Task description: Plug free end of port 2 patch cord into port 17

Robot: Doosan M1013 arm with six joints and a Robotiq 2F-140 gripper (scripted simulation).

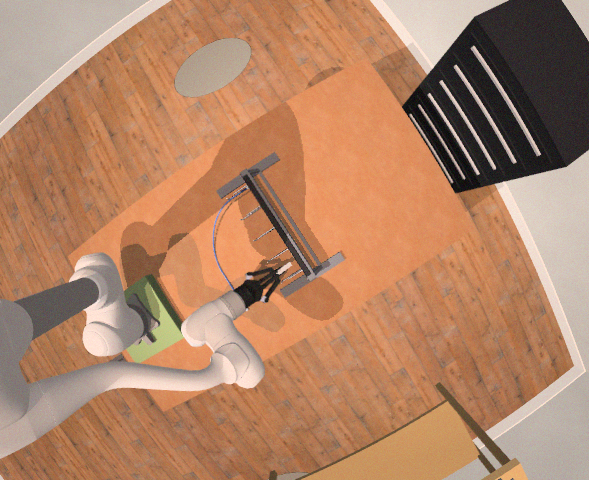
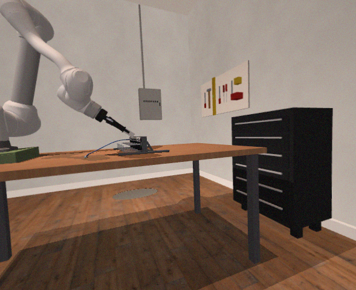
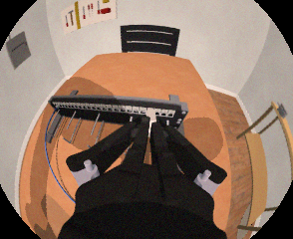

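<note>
My hand is 25 cm past the pale plug, 4 cm to the left of it and 12 cm above it.
</note>
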